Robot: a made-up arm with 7 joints. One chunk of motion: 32 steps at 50 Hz.
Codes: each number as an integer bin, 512 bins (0 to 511) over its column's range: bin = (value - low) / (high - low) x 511, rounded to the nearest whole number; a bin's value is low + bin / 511 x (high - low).
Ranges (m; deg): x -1.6..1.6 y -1.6..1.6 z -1.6..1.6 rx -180..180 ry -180..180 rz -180..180
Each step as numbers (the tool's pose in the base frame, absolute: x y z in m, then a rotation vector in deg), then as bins.
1 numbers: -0.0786 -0.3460 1.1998 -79.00 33.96 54.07
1 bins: 243 200 447 143 304 332
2 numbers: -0.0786 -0.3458 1.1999 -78.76 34.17 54.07
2 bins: 243 200 447 144 304 332
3 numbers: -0.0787 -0.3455 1.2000 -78.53 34.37 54.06
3 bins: 243 200 447 144 304 332
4 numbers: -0.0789 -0.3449 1.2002 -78.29 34.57 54.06
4 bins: 243 200 447 144 305 332
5 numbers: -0.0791 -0.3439 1.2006 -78.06 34.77 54.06
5 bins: 243 201 447 145 305 332
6 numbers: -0.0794 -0.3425 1.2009 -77.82 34.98 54.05
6 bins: 243 201 447 145 305 332
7 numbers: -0.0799 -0.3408 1.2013 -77.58 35.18 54.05
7 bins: 243 201 447 145 305 332
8 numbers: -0.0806 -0.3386 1.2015 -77.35 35.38 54.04
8 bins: 243 201 447 146 306 332
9 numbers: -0.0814 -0.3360 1.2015 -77.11 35.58 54.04
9 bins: 243 202 447 146 306 332
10 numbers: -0.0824 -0.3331 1.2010 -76.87 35.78 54.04
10 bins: 242 202 447 146 306 332
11 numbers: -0.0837 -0.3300 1.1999 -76.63 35.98 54.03
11 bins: 242 203 447 147 307 332
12 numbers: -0.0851 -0.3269 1.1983 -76.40 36.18 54.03
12 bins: 242 203 447 147 307 332
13 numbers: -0.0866 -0.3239 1.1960 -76.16 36.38 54.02
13 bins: 242 204 446 147 307 332
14 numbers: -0.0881 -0.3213 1.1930 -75.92 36.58 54.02
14 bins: 241 204 446 148 307 332
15 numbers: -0.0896 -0.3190 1.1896 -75.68 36.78 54.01
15 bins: 241 205 445 148 308 332
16 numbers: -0.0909 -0.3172 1.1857 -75.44 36.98 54.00
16 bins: 241 205 445 148 308 332
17 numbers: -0.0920 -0.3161 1.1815 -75.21 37.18 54.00
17 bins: 241 205 444 149 308 332
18 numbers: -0.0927 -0.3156 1.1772 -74.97 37.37 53.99
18 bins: 241 205 443 149 309 332
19 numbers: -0.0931 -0.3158 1.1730 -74.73 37.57 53.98
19 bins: 241 205 443 149 309 332
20 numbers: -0.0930 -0.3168 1.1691 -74.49 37.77 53.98
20 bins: 241 205 442 150 309 332
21 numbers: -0.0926 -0.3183 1.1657 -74.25 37.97 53.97
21 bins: 241 205 442 150 309 332
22 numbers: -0.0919 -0.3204 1.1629 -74.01 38.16 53.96
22 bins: 241 204 441 150 310 332
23 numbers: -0.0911 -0.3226 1.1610 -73.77 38.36 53.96
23 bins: 241 204 441 151 310 332
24 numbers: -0.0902 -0.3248 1.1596 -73.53 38.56 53.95
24 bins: 241 204 441 151 310 332
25 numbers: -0.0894 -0.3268 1.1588 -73.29 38.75 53.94
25 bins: 241 203 441 151 311 332
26 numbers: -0.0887 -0.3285 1.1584 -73.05 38.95 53.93
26 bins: 241 203 440 152 311 332
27 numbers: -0.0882 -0.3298 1.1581 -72.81 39.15 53.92
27 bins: 241 203 440 152 311 332
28 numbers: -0.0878 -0.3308 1.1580 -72.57 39.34 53.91
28 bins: 241 203 440 152 311 332
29 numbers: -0.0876 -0.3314 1.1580 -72.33 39.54 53.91
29 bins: 242 203 440 153 312 332
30 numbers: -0.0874 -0.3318 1.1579 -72.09 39.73 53.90
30 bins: 242 203 440 153 312 332
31 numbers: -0.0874 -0.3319 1.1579 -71.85 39.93 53.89
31 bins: 242 202 440 154 312 332
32 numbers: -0.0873 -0.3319 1.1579 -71.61 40.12 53.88
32 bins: 242 202 440 154 312 332
